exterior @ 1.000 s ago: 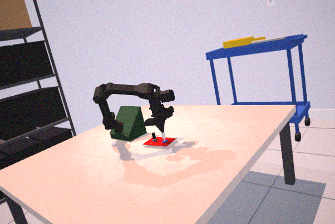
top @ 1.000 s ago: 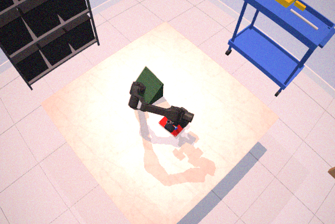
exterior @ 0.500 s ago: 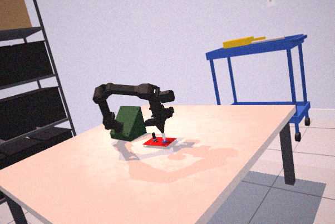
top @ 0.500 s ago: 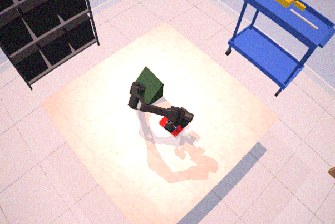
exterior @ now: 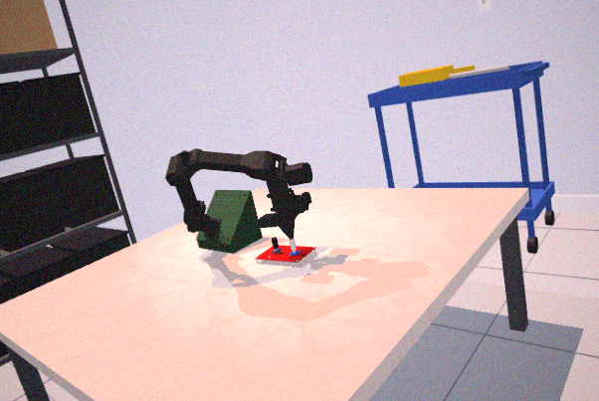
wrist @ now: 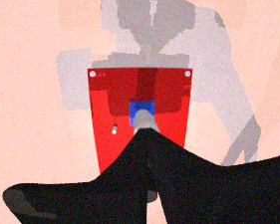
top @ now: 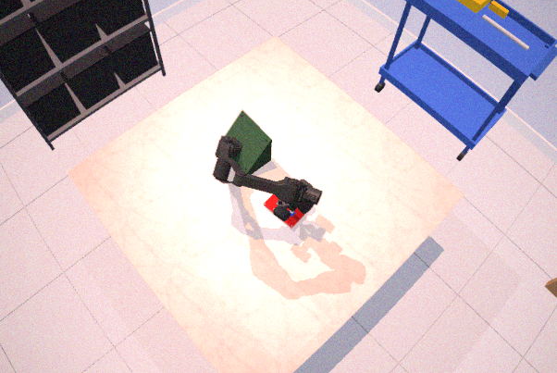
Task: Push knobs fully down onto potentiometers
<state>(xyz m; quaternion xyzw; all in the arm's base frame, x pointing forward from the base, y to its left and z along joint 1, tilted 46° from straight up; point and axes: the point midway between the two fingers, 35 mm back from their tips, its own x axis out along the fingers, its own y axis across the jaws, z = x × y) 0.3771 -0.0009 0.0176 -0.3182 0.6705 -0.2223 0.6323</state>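
The white knob is 10 mm below my gripper tip. Also, from my gripper tip: black knob: 60 mm behind, 20 mm below, 10 mm to the right.
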